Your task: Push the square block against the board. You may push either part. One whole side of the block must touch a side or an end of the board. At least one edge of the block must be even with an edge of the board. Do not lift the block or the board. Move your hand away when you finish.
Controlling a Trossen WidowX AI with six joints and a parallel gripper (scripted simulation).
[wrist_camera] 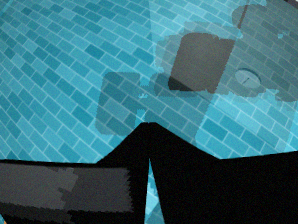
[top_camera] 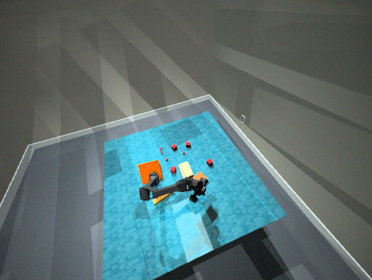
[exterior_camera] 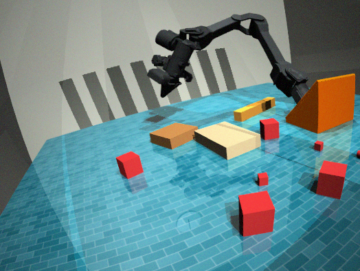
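Now: the flat brown square block 17 cm to the left of my gripper tip, 8 cm below it and 4 cm ahead of it. The rest, counted from my gripper tip: pale tan flat board: 30 cm to the left, 8 cm below, 4 cm behind; then long narrow orange board: 28 cm behind, 16 cm to the left, 8 cm below.
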